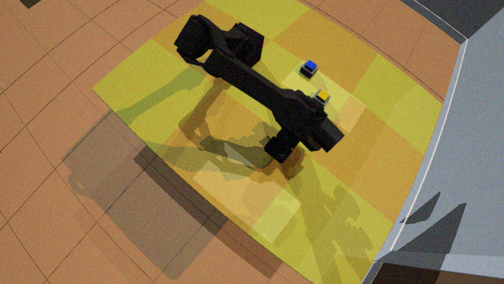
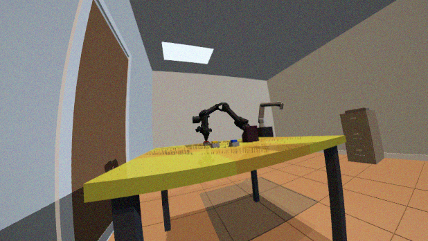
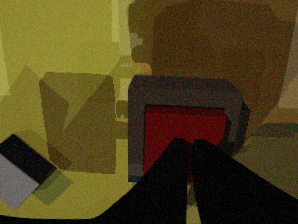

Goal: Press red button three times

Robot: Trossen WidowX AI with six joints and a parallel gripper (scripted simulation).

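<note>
Right now the red button is 10 mm below my gripper tip. Round my gripper tip: grey block (100 mm to the left, 40 mm behind, 20 mm below); yellow button (210 mm to the left); blue button (290 mm to the left, 110 mm behind).
</note>
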